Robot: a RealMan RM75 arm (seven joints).
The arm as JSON. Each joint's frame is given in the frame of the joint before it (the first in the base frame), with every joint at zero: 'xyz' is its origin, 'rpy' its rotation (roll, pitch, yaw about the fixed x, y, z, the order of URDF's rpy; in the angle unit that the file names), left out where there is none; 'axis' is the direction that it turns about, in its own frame. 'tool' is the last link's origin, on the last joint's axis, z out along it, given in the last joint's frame.
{
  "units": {
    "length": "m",
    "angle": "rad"
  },
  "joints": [
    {
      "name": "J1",
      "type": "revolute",
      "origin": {
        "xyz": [
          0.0,
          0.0,
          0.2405
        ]
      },
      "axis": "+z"
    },
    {
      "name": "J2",
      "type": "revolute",
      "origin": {
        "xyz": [
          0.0,
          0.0,
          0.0
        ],
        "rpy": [
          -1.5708,
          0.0,
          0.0
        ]
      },
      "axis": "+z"
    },
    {
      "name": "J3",
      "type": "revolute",
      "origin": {
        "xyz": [
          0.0,
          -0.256,
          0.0
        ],
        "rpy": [
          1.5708,
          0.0,
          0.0
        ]
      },
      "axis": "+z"
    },
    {
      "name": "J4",
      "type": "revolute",
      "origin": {
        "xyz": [
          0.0,
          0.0,
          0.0
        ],
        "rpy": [
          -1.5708,
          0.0,
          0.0
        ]
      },
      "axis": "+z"
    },
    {
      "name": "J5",
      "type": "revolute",
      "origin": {
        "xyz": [
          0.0,
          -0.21,
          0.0
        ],
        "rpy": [
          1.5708,
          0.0,
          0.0
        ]
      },
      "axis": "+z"
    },
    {
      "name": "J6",
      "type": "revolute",
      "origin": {
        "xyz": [
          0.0,
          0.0,
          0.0
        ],
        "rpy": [
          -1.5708,
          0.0,
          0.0
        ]
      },
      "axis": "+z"
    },
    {
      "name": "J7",
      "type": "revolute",
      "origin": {
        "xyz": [
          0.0,
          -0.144,
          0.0
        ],
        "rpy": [
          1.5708,
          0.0,
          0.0
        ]
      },
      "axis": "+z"
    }
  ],
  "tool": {
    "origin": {
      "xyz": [
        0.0,
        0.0,
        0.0
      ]
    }
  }
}
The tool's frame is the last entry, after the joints.
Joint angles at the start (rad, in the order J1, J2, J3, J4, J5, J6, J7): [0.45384 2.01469 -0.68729 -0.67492 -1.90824 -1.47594 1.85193]
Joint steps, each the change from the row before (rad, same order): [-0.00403 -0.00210 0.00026 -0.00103 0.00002 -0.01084 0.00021]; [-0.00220 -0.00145 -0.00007 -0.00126 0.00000 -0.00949 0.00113]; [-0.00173 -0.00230 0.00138 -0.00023 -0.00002 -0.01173 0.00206]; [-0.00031 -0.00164 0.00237 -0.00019 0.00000 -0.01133 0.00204]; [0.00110 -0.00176 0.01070 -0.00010 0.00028 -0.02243 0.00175]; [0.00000 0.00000 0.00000 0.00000 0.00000 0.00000 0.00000]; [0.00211 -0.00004 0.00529 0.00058 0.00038 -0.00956 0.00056]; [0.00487 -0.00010 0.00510 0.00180 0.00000 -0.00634 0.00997]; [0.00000 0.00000 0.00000 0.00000 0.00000 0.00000 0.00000]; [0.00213 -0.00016 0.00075 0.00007 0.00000 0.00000 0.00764]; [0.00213 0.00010 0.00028 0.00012 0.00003 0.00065 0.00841]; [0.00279 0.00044 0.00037 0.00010 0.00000 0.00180 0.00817]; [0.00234 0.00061 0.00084 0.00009 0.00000 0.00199 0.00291]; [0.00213 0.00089 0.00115 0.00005 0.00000 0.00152 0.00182]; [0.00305 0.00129 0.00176 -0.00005 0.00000 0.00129 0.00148]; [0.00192 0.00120 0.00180 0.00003 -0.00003 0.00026 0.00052]
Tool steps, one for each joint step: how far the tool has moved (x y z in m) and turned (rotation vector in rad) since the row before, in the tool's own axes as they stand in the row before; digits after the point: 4 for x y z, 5 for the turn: [0.0011 0.0006 -0.0019 -0.00593 0.00288 0.00127]; [0.0005 0.0008 -0.0012 -0.00630 0.00270 0.00082]; [0.0004 0.0009 -0.0014 -0.00784 0.00234 0.00222]; [-0.0001 0.0010 -0.0010 -0.00849 0.00126 0.00174]; [-0.0009 0.0022 -0.0017 -0.01708 -0.00333 0.00230]; [0.0000 0.0000 0.0000 0.00000 0.00000 0.00000]; [-0.0007 0.0012 -0.0001 -0.00885 -0.00231 0.00060]; [-0.0015 0.0010 0.0007 -0.00775 -0.00239 0.00885]; [0.0000 0.0000 0.0000 0.00000 0.00000 0.00000]; [-0.0008 0.0001 0.0004 -0.00093 -0.00054 0.00608]; [-0.0007 0.0001 0.0006 -0.00070 -0.00036 0.00695]; [-0.0009 0.0001 0.0008 -0.00024 -0.00078 0.00639]; [-0.0008 0.0000 0.0007 0.00022 -0.00133 0.00168]; [-0.0007 0.0001 0.0007 -0.00022 -0.00152 0.00096]; [-0.0009 0.0003 0.0010 -0.00109 -0.00201 0.00017]; [-0.0005 0.0003 0.0007 -0.00132 -0.00173 0.00015]
